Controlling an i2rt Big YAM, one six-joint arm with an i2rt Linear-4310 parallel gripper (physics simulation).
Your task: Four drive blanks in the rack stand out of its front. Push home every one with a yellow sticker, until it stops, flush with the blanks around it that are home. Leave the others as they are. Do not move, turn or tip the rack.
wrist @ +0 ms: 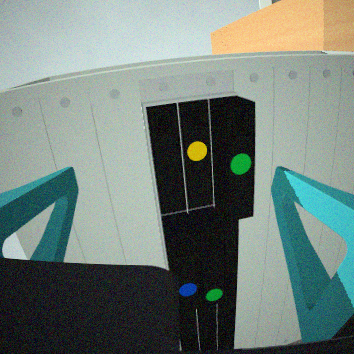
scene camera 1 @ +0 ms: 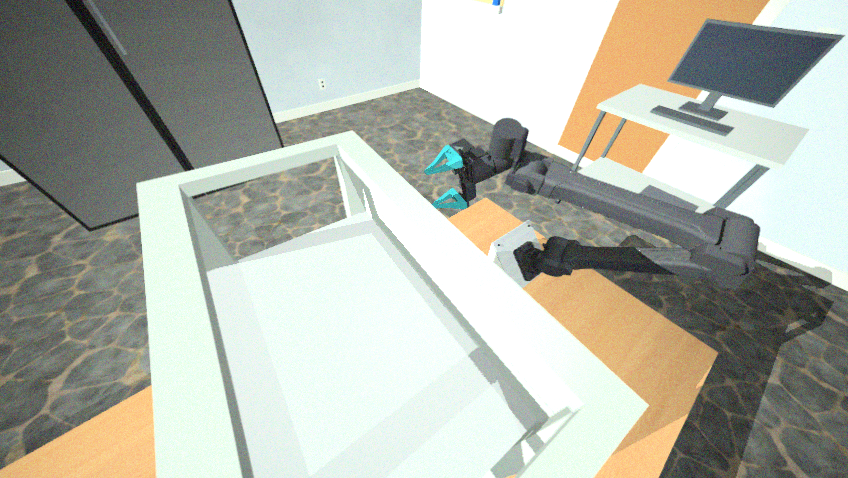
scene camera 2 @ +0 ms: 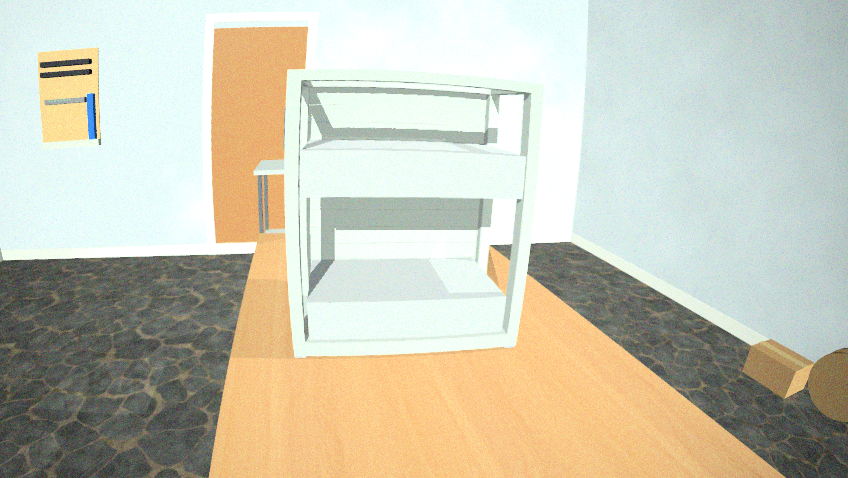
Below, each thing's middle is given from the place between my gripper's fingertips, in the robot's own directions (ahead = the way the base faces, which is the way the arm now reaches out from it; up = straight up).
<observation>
My gripper is now 27 cm short of the pale rack (scene camera 1: pixel 387 337), 19 cm to the right of it and 14 cm above it.
</observation>
